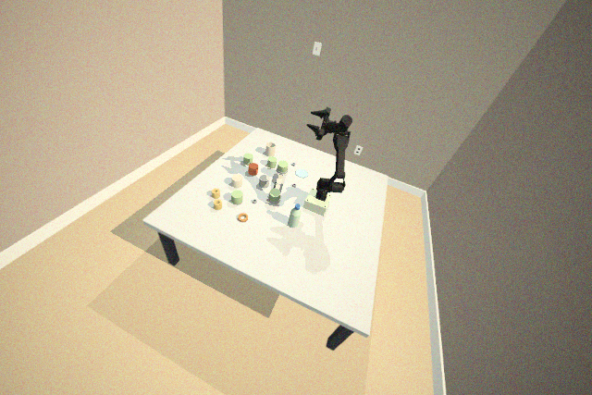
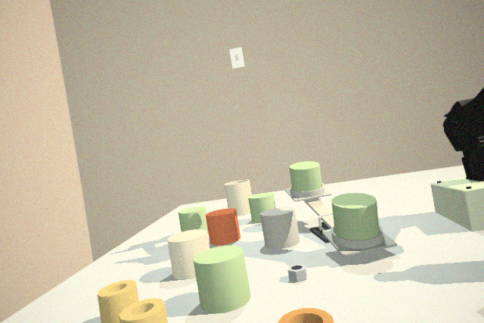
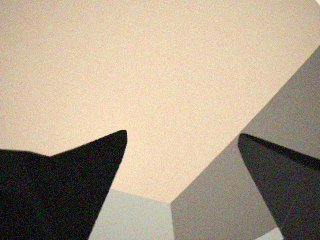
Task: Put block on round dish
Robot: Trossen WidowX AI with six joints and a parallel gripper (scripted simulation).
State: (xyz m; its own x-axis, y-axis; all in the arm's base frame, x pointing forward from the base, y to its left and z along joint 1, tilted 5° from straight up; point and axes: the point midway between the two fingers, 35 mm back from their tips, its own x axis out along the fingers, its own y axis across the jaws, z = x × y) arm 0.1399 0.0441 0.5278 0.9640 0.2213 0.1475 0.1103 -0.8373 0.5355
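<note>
My gripper tip is now 55 cm above the small grey-blue block, 12 cm to the right of it and 8 cm short of it. Also, from my gripper tip: balance 56 cm below, 11 cm ahead, 1 cm to the right; pale blue round dish 59 cm below, 26 cm to the right, 2 cm ahead; grey cylinder 56 cm below, 21 cm ahead, 4 cm to the left.
</note>
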